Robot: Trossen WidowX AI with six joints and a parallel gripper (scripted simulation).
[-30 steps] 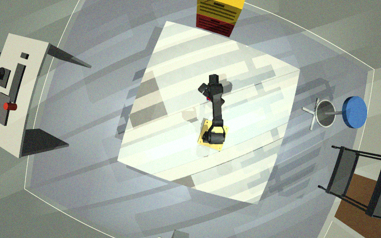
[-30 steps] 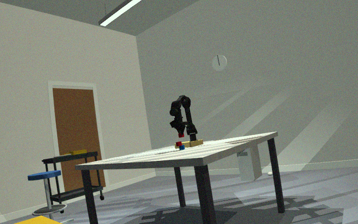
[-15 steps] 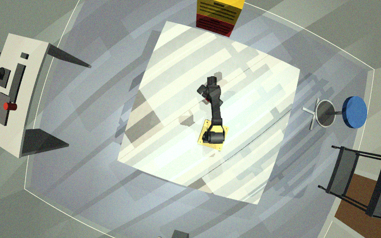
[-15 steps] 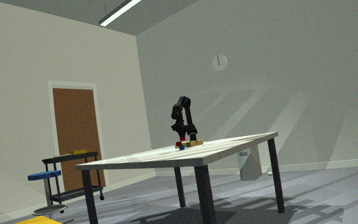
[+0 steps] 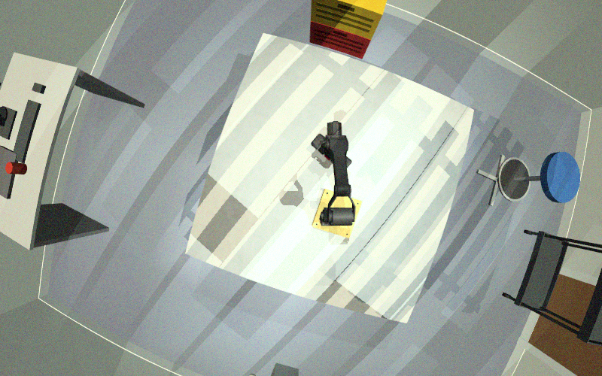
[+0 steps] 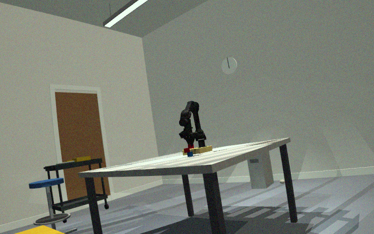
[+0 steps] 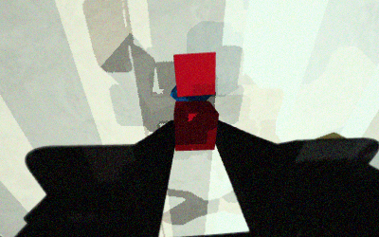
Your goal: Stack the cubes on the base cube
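My gripper tip is 6 cm above the blue base cube, 1 cm to the left of it and 1 cm short of it.
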